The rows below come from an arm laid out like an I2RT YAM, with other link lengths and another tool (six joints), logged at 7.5 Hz.
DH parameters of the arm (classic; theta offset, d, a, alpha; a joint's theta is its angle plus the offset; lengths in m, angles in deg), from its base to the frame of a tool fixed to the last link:
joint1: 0 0.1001 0.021 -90
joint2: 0 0 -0.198 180
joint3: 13.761 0 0.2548 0
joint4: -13.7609 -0.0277 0.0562 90
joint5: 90 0.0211 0 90
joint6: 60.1 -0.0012 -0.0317 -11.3
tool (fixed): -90 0.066 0 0
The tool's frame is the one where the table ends.
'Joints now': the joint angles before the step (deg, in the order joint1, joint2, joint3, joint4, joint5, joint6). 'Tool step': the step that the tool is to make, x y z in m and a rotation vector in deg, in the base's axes. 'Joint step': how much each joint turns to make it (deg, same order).
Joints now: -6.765, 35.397, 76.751, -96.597, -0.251, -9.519
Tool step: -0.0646, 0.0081, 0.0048, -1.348, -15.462, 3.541
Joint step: 3.513, -15.551, -0.007, -0.026, -0.039, -0.032
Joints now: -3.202, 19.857, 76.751, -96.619, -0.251, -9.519
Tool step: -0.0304, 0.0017, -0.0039, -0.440, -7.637, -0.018
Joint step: -0.016, -7.709, -0.002, -0.057, 0.008, -0.008
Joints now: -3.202, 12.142, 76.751, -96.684, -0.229, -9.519
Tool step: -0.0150, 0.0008, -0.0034, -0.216, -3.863, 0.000
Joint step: 0.022, -3.858, 0.016, -0.006, 0.020, 0.011
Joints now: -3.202, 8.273, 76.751, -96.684, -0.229, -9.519
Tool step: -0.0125, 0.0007, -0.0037, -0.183, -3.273, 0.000
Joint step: 0.000, -3.279, 0.005, -0.006, 0.000, 0.000
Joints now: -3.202, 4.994, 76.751, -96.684, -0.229, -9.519
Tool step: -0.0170, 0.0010, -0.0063, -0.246, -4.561, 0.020
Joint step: -0.011, -4.559, 0.011, -0.002, -0.032, -0.003
